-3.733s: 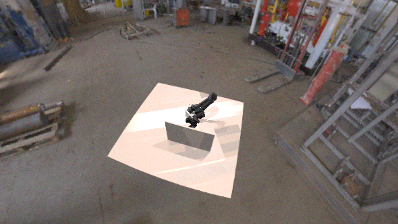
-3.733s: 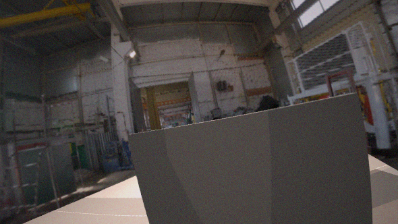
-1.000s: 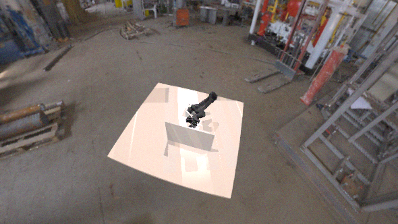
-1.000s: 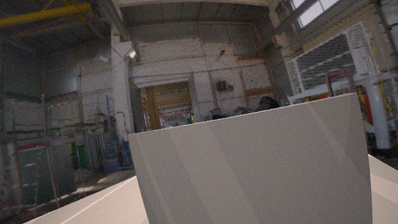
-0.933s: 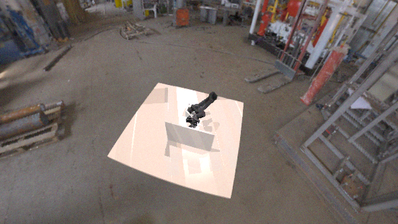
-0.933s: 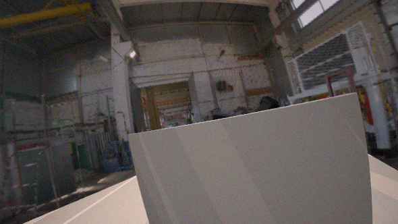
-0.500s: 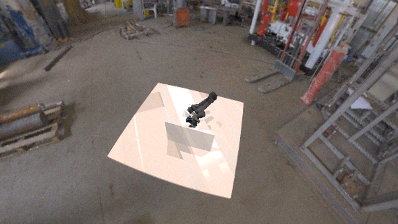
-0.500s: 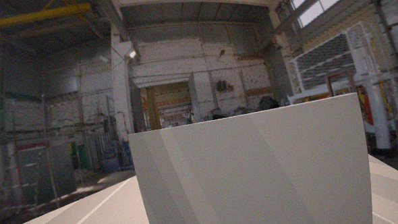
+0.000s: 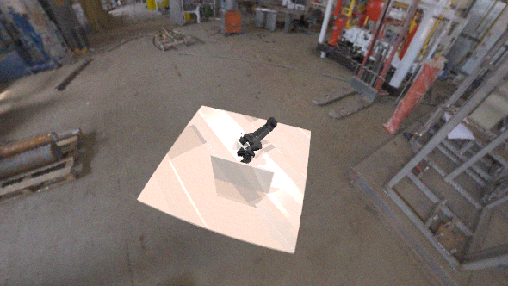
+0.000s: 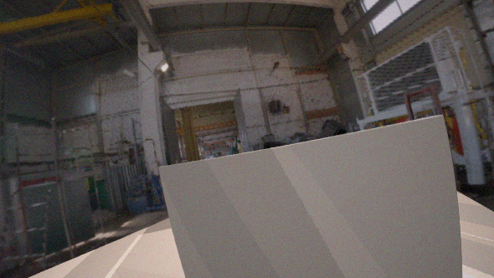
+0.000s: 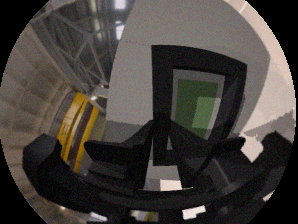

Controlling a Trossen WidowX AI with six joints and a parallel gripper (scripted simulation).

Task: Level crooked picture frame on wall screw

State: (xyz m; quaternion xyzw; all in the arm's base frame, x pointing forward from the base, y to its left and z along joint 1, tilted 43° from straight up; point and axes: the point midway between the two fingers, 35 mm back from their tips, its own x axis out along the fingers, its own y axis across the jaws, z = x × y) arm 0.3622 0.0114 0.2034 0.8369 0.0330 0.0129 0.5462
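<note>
My gripper tip is now 5 cm above the picture frame, 2 cm to the left of it and 1 cm short of it. The rest, counted from my gripper tip: wall panel 7 cm below, 2 cm ahead, 1 cm to the right.
</note>
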